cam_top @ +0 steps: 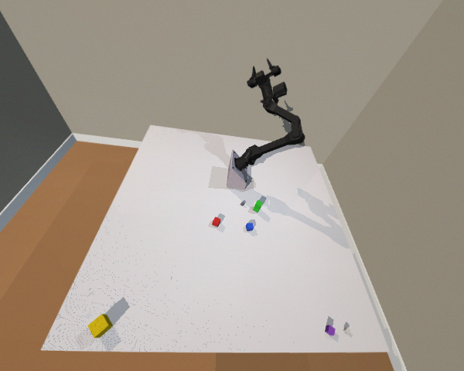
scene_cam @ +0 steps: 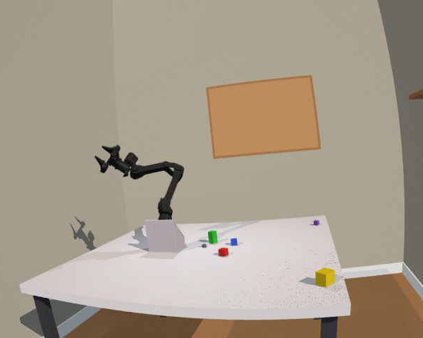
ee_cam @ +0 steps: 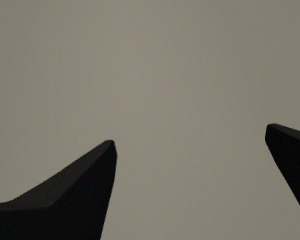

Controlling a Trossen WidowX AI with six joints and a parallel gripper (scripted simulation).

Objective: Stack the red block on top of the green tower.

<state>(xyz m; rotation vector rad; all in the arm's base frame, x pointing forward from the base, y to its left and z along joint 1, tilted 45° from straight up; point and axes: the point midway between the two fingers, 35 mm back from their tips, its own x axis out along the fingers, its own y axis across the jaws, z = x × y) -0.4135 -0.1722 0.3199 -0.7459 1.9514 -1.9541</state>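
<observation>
The red block is 70 cm ahead of my gripper tip, 22 cm to the right of it and 54 cm below it. From my gripper tip the other things lie so: purple block: 120 cm ahead, 23 cm to the left, 54 cm below; then blue block: 73 cm ahead, 4 cm to the right, 54 cm below; then grey cube: 58 cm ahead, 6 cm to the right, 55 cm below.
</observation>
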